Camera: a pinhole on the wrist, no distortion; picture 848 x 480 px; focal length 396.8 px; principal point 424.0 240.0 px. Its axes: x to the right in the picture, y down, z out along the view. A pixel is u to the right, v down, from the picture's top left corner.
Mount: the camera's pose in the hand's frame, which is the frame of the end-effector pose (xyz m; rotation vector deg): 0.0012 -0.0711 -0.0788 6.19 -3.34 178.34
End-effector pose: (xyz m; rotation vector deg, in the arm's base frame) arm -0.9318 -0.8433 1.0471 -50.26 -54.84 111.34
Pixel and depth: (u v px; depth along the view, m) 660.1 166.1 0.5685
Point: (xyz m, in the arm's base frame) -1.2298 -1.2626 1.3436
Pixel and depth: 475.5 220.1 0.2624
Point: -1.0554 -0.8850 1.1960
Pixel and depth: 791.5 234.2 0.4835
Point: -1.0783 -1.3012 1.4111
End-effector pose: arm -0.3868 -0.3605 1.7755 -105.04 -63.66 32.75
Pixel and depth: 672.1 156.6 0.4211
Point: -0.7648 -0.3980 1.5752
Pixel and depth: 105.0 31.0 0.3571
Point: -0.3825 0.0153 1.5797
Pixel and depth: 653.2 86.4 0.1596
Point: -0.4971 -0.3854 1.7382
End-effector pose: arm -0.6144 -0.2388 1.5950 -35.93 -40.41 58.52
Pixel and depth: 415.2 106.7 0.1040
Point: -0.6089 -0.2403 1.6440
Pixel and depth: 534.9 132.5 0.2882
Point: -0.8003 -0.2617 1.7186
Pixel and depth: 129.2 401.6 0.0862
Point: -0.5318 -0.2182 1.6950
